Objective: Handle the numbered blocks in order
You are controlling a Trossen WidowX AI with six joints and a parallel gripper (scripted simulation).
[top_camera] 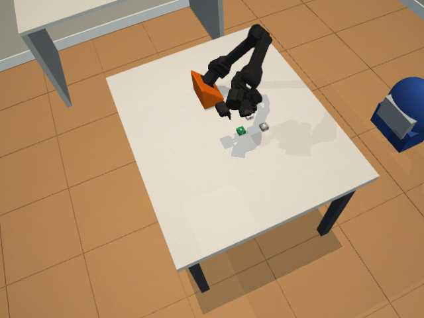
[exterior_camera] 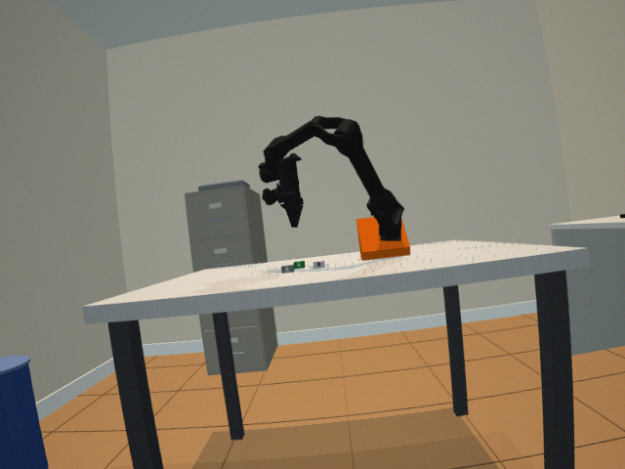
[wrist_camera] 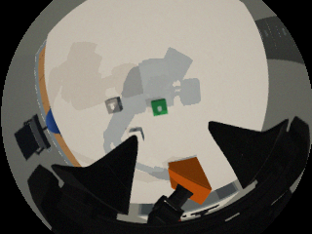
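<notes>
The white block lies 120 mm below my gripper tip, 70 mm to the left of it and 70 mm behind it. Also, from my gripper tip: green block (120 mm below, 10 mm to the left); grey block (120 mm to the left, 120 mm below, 10 mm ahead).
</notes>
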